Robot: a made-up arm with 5 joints.
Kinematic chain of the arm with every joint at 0, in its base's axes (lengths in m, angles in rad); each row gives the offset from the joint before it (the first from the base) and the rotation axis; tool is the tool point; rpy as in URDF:
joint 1: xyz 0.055 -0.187 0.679 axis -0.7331 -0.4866 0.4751
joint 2: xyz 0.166 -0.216 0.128 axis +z
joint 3: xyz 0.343 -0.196 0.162 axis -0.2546 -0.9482 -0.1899
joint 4: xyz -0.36 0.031 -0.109 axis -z
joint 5: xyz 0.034 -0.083 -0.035 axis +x
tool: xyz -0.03 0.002 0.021 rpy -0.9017 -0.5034 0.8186
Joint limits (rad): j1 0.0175..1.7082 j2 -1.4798..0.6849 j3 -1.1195..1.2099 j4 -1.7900..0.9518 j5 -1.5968..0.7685
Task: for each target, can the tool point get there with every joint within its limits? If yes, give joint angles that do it. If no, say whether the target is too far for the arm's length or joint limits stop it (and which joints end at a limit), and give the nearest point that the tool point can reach.
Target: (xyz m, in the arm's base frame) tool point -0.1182 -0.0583 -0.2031
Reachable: no: joint limits stop it (at a limit: joint 1, joint 2, joint 4, joint 5) | nearest point 0.0099 -0.5279 0.5872 | short by 0.928 m
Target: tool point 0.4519 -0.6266 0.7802
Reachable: yes | joints 0.2524 -0.0599 0.8669 -0.2577 0.5511
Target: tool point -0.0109 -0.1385 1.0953
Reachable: yes | joints 1.5747 -0.8359 -0.0214 -1.2112 -0.1908
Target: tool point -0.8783 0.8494 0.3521
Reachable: no: too far | nearest point -0.1674 0.3280 1.0858 | short by 1.147 m
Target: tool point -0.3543 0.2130 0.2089
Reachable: no: joint limits stop it (at a limit: joint 1, joint 2, joint 4, joint 5) | nearest point -0.2777 -0.1348 0.8431 | short by 0.727 m
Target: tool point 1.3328 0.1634 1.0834
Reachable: no: too far | nearest point 0.6220 -0.0757 0.9679 | short by 0.759 m
